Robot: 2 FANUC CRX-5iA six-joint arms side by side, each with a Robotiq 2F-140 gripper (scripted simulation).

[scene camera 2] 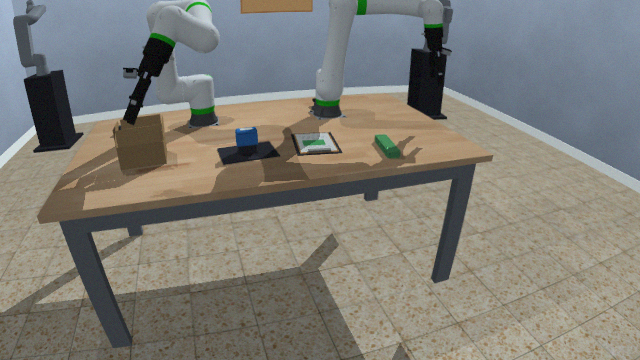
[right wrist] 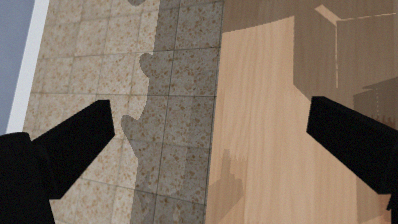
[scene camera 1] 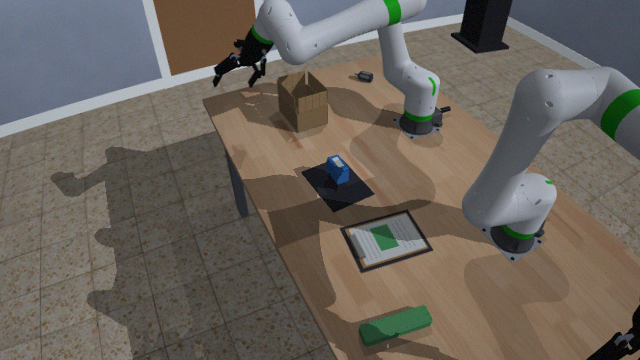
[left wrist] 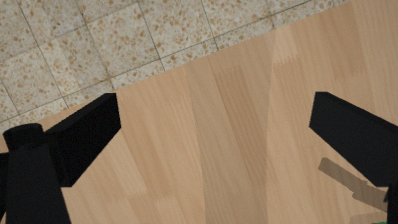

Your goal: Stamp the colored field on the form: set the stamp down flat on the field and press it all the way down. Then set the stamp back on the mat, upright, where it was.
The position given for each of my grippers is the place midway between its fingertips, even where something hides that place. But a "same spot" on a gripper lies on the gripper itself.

my right gripper: scene camera 2; right wrist 210, 116; scene camera 1; not seen in the left wrist view (out of frame)
dark mat: scene camera 2; scene camera 1; not seen in the right wrist view (out of frame); not seen in the left wrist view (out of frame)
cardboard box: scene camera 2 141, 146; scene camera 1 312, 98; not seen in the right wrist view (out of frame); not seen in the left wrist view (out of frame)
form: scene camera 2 305, 144; scene camera 1 385, 240; not seen in the right wrist view (out of frame); not seen in the left wrist view (out of frame)
same spot on my right gripper: [scene camera 2: 132, 111] = [scene camera 1: 216, 79]
same spot on dark mat: [scene camera 1: 357, 190] = [scene camera 2: 261, 145]
